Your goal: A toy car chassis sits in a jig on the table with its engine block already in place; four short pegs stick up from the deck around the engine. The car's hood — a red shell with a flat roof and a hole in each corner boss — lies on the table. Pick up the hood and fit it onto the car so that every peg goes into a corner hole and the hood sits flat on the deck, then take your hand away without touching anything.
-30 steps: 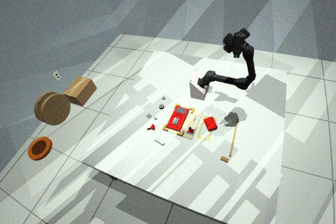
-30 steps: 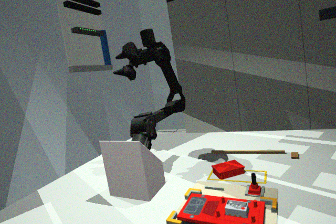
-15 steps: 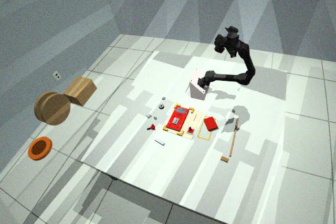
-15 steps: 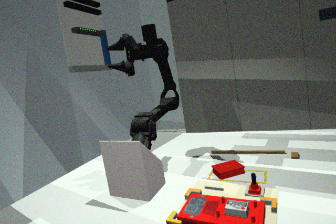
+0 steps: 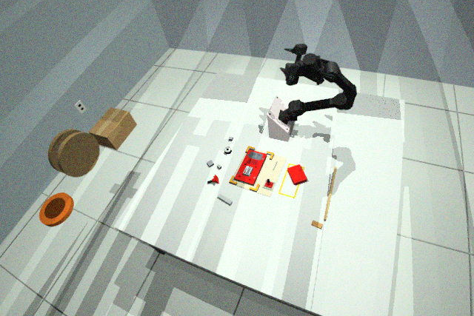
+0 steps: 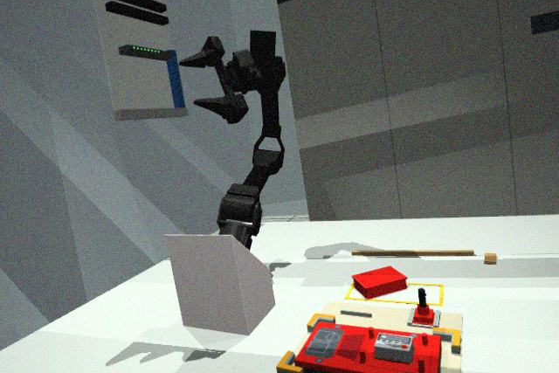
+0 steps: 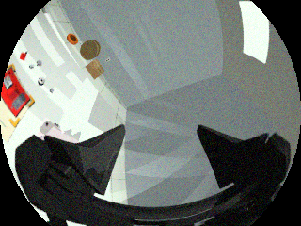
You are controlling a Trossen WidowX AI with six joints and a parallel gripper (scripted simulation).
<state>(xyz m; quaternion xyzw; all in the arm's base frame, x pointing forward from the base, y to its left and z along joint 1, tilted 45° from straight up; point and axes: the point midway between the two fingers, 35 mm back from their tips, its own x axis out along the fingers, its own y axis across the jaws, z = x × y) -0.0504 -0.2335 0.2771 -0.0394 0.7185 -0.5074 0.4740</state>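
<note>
Now: gripper tip 48 cm above the red hood, 31 cm short of it and 12 cm to the right of it. The rest, counted from my gripper tip: grey engine block: 47 cm below, 35 cm ahead, 13 cm to the right; wooden stick: 49 cm below, 38 cm ahead, 30 cm to the left.
</note>
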